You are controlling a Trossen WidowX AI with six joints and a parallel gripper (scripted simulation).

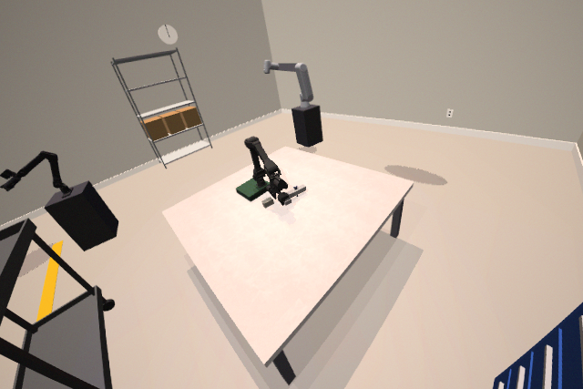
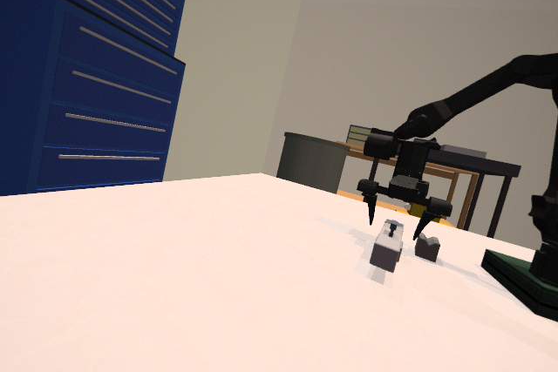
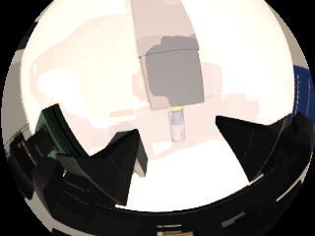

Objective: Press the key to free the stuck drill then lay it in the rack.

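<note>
Right now the pale yellow drill is 60 mm to the left of my gripper tip and 10 mm above it. Also, from my gripper tip: grey holder block (120 mm to the left); dark grey v-notched block (80 mm behind, 50 mm to the right, 20 mm below); small dark blue key (10 mm behind, 140 mm to the left, 20 mm above).
</note>
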